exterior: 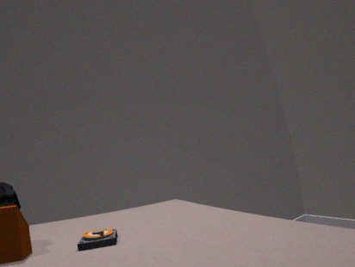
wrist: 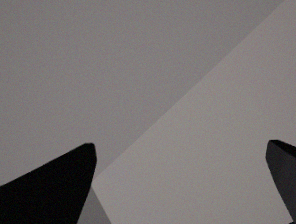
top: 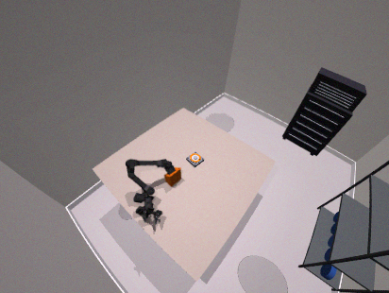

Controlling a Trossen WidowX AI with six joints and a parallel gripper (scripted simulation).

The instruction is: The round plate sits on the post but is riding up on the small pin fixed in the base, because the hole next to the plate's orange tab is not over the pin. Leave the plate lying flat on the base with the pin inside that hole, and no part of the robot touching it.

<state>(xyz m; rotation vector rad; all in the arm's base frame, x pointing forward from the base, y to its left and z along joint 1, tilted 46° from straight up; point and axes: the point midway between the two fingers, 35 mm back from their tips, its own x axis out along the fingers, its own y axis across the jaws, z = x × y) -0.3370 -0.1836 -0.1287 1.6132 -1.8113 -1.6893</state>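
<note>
The square grey base is 660 mm ahead of my gripper tip, 290 mm to the left of it and 130 mm below it.
</note>
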